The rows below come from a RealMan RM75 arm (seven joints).
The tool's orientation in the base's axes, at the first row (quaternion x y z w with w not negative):
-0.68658, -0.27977, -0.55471, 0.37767
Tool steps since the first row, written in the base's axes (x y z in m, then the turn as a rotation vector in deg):
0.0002, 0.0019, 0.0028, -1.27, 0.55, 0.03
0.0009, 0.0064, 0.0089, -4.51, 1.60, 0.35
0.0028, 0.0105, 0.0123, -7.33, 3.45, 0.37
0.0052, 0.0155, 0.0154, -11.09, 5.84, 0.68
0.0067, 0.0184, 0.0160, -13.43, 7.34, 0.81
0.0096, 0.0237, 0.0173, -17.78, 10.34, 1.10
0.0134, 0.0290, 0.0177, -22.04, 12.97, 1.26
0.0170, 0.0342, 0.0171, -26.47, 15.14, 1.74
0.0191, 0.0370, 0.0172, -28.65, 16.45, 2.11
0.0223, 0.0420, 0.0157, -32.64, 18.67, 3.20
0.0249, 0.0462, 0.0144, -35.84, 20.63, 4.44
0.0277, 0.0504, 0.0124, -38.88, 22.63, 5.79
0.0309, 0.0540, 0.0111, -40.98, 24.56, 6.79
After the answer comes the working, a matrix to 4 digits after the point.
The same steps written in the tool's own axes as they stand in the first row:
0.0027, -0.0015, 0.0014, -0.28, -1.33, -0.25
0.0086, -0.0047, 0.0049, -0.74, -4.59, -1.19
0.0122, -0.0062, 0.0090, -1.43, -7.89, -1.21
0.0156, -0.0077, 0.0142, -2.07, -12.31, -1.33
0.0165, -0.0082, 0.0174, -2.53, -15.05, -1.39
0.0182, -0.0091, 0.0232, -3.34, -20.28, -1.32
0.0193, -0.0091, 0.0297, -4.25, -25.20, -1.50
0.0193, -0.0090, 0.0360, -4.87, -30.07, -2.19
0.0198, -0.0089, 0.0395, -5.05, -32.63, -2.34
0.0189, -0.0088, 0.0455, -4.98, -37.30, -2.81
0.0181, -0.0088, 0.0506, -4.57, -41.23, -3.06
0.0166, -0.0085, 0.0558, -4.02, -45.06, -3.21
0.0160, -0.0076, 0.0607, -3.59, -48.04, -2.87

The tool's axes in the first row as the columns of a matrix, in the base's axes (rounded; the answer above uses it unrounded):
0.2281, 0.8032, 0.5504
-0.0348, -0.5582, 0.8290
0.9730, -0.2082, -0.0993

